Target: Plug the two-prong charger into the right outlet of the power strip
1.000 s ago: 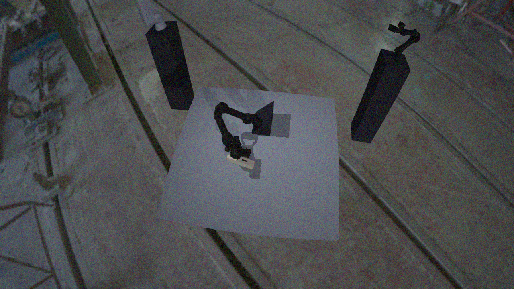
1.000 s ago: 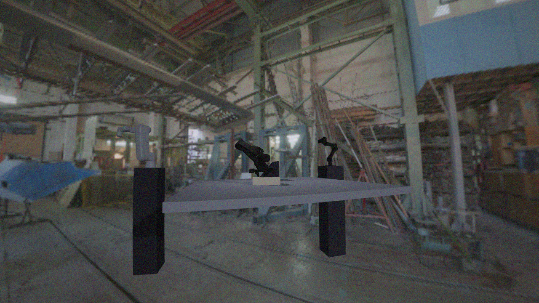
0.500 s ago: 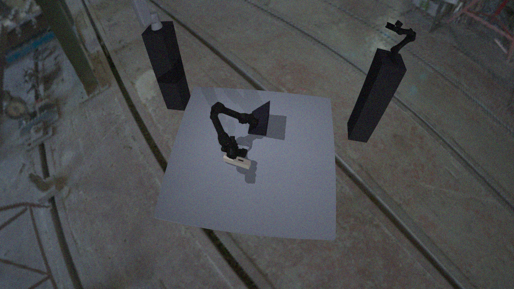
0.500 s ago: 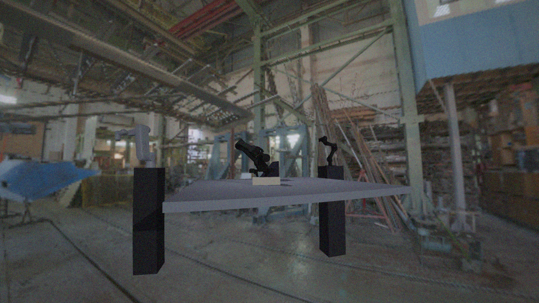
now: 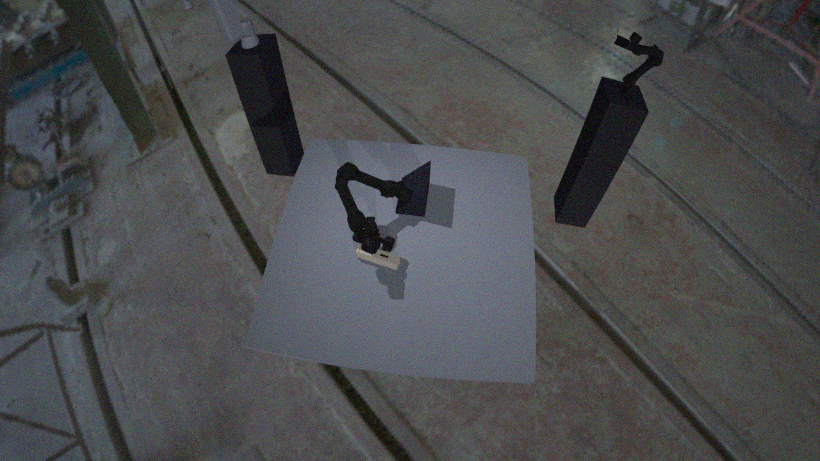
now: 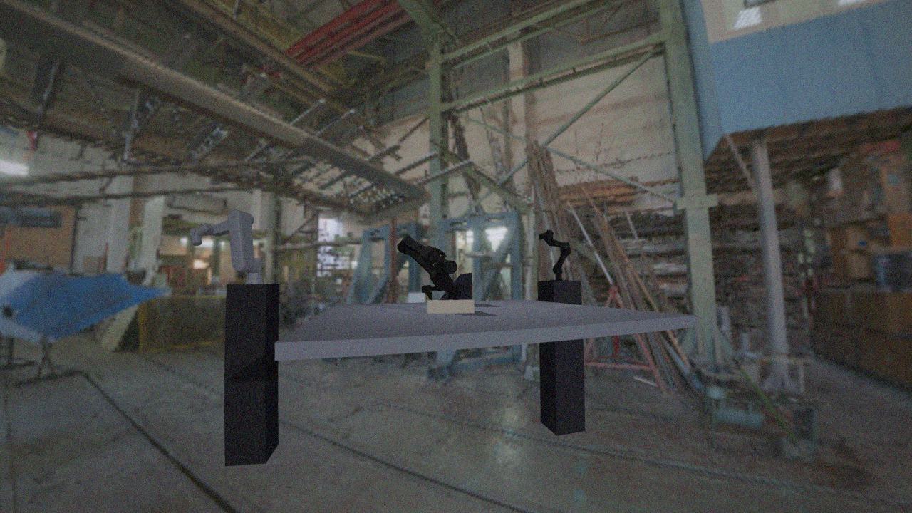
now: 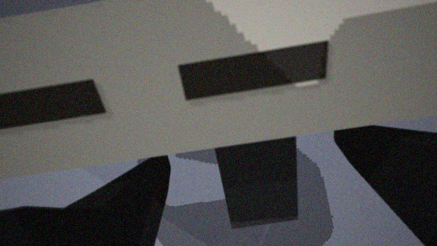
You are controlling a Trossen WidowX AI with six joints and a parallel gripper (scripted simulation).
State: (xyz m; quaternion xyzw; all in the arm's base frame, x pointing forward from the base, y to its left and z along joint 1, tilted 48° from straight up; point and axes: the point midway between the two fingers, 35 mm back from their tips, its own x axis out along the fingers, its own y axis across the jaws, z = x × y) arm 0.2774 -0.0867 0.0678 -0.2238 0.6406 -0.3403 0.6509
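Now: the black two-prong charger 2 cm ahead of my gripper tip and 1 cm above it.
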